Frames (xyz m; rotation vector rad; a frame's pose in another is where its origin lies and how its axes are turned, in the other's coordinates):
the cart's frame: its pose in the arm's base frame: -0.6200 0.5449 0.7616 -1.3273 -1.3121 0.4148
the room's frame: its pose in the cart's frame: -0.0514 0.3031 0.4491 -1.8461 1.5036 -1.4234
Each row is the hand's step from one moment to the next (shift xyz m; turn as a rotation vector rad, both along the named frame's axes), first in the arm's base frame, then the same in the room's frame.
Working: the arm's base frame: its pose in the room's frame: -0.8302 0.9080 -0.1786 0.8541 0.5751 2.7067

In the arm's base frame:
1: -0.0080 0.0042 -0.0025 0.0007 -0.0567 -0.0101
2: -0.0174 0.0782 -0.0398 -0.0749 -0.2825 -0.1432
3: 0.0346 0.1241 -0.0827 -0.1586 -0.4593 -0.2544
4: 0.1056 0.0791 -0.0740 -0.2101 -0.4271 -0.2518
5: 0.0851 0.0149 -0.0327 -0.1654 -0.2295 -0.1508
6: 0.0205 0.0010 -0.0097 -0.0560 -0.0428 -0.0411
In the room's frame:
1: 0.0044 -0.0072 -0.0040 -0.0002 0.0479 -0.0320
2: -0.0184 -0.0874 -0.0043 0.0068 0.1843 -0.2682
3: -0.0904 -0.1232 0.0093 0.0276 0.2807 -0.4704
4: -0.1369 -0.0561 0.0313 0.0667 0.2351 -0.4798
5: -0.0890 0.0063 0.0241 0.0686 0.1038 -0.2955
6: -0.0222 0.0033 0.0033 0.0252 0.0069 -0.0773

